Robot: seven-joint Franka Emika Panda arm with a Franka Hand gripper.
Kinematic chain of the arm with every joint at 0, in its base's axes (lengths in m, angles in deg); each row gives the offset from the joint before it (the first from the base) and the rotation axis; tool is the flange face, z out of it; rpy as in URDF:
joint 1: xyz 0 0 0.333 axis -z
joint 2: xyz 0 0 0 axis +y
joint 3: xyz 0 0 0.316 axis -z
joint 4: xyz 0.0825 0 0 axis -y
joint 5: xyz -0.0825 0 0.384 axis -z
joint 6: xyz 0 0 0 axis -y
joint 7: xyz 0.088 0 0 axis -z
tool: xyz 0 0 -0.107 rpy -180 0 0
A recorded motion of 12 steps. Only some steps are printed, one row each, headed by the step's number.
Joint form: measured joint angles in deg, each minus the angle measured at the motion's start. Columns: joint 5, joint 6, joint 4, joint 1, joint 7, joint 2, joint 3.
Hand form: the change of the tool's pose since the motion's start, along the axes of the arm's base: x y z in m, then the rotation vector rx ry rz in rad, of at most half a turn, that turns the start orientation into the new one. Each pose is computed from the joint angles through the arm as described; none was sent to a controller.
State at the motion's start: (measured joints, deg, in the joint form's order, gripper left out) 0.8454 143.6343 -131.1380 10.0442 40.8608 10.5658 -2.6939
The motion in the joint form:
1: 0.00 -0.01 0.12 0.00 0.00 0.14 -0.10
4: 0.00 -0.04 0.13 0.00 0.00 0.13 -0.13
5: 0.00 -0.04 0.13 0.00 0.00 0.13 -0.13
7: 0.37 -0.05 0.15 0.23 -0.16 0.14 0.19
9: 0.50 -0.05 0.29 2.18 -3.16 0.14 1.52
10: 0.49 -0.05 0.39 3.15 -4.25 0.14 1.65
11: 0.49 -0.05 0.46 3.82 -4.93 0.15 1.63
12: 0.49 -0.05 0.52 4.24 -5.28 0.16 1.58
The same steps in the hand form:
1: 0.0007 0.0009 -0.0005 0.0005 0.0004 0.0017
4: 0.0007 0.0011 -0.0004 0.0006 0.0006 0.0022
5: 0.0007 0.0011 -0.0004 0.0006 0.0006 0.0022
7: 0.0002 -0.0039 -0.0004 -0.0045 0.0013 0.0006
9: -0.0040 -0.0343 0.0005 -0.0122 0.0006 -0.0022
10: -0.0054 -0.0445 0.0012 -0.0135 -0.0007 -0.0025
11: -0.0063 -0.0505 0.0016 -0.0141 -0.0015 -0.0020
12: -0.0068 -0.0540 0.0019 -0.0143 -0.0023 -0.0024

